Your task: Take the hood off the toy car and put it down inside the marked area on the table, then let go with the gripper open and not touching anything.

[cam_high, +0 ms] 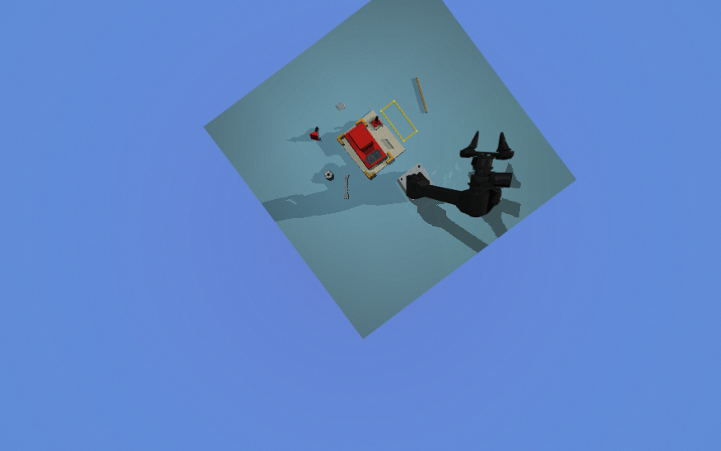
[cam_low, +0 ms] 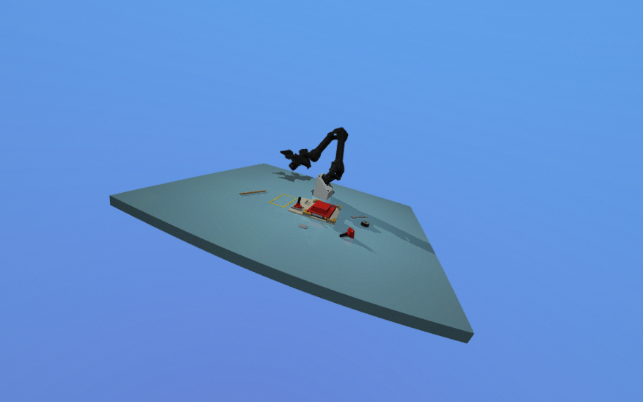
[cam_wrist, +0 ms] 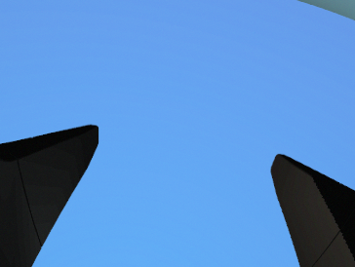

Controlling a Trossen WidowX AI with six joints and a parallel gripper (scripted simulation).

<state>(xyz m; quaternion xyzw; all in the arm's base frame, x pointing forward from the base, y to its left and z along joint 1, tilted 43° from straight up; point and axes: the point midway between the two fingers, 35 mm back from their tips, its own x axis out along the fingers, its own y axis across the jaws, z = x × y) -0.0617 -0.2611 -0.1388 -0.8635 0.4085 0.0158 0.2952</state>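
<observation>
Now: gripper tip 37 cm short of the hood, 36 cm to the right of it and 15 cm above it. Also, from my gripper tip: thin brown stick: 34 cm ahead, 1 cm to the right, 19 cm below; grey engine block: 37 cm ahead, 37 cm to the left, 17 cm below; grey rod: 24 cm ahead, 56 cm to the left, 19 cm below.
</observation>
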